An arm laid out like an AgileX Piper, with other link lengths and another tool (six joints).
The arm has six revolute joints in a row. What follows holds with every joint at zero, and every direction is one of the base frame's. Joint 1 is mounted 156.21 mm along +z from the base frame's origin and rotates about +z. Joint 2 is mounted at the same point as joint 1 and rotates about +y. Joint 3 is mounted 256.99 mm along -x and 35.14 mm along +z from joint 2 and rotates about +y. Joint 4 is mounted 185.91 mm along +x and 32.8 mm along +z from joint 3 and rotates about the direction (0.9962, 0, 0.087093). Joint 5 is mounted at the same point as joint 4 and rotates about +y. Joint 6 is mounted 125.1 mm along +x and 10.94 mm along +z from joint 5 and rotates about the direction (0.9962, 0, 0.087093). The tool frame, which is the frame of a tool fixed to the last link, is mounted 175.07 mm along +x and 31 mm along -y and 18.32 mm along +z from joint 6; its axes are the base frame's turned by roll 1.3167, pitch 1.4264 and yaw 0.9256 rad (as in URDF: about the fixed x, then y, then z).
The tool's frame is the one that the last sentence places.
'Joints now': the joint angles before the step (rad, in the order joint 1, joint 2, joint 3, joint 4, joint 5, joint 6). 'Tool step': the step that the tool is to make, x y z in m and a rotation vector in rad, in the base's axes. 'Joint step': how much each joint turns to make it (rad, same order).
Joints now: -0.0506, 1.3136, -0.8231, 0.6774, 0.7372, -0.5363
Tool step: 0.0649, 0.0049, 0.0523, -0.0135, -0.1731, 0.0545
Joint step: -0.0001, 0.0963, -0.2136, 0.0599, -0.0104, -0.1113
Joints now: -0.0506, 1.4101, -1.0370, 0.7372, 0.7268, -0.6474
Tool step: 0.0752, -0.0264, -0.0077, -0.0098, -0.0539, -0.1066
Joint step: 0.0000, 0.2245, -0.1554, 0.0396, -0.1607, -0.0158
